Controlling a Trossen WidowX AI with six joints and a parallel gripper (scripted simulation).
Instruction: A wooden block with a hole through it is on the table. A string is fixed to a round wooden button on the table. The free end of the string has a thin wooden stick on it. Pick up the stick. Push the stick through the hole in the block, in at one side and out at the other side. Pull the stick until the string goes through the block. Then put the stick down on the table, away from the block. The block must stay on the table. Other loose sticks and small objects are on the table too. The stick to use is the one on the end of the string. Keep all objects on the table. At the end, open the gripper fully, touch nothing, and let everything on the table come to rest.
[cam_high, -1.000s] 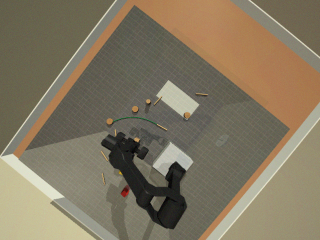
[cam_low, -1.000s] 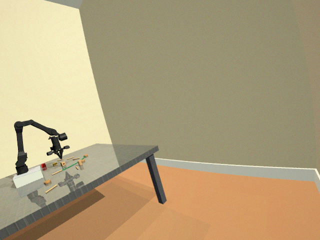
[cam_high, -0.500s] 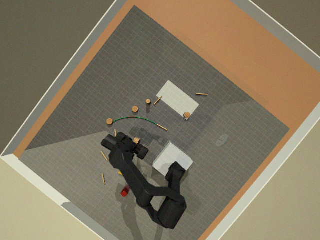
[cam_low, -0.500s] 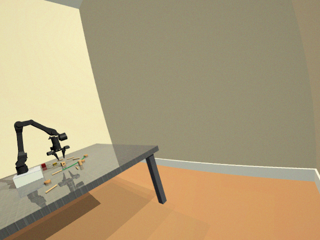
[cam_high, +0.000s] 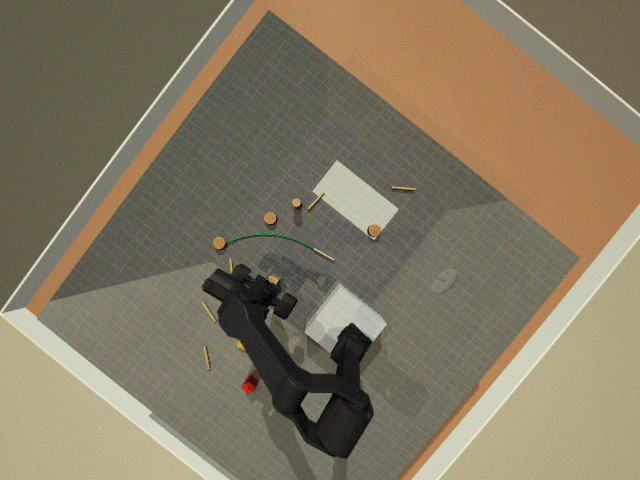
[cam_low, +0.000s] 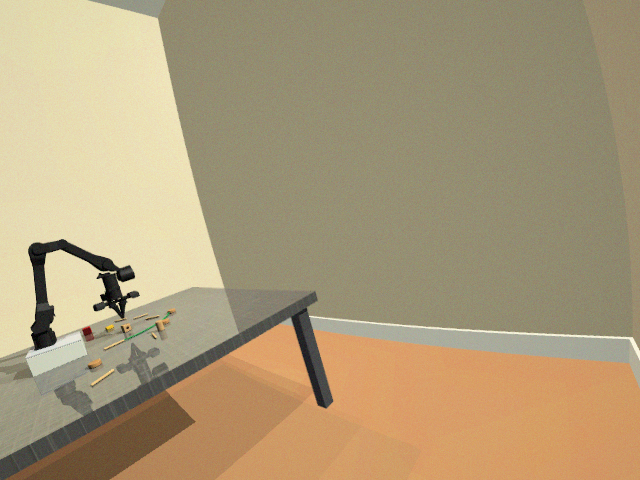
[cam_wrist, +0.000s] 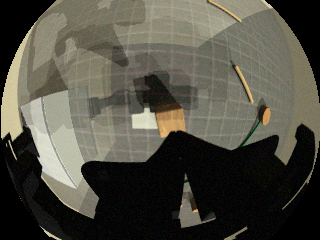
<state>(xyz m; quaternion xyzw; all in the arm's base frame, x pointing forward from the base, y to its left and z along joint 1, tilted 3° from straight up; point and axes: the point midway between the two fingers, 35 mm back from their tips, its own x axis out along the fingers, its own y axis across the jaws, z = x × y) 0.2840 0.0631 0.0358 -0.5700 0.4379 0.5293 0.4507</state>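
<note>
The wooden block is 4 cm below my gripper tip. From my gripper tip the other things lie so: yellow cube: 8 cm behind, 22 cm to the left, 5 cm below; round button: 21 cm ahead, 3 cm to the left, 5 cm below; thin wooden stick: 4 cm behind, 17 cm to the right, 6 cm below.
</note>
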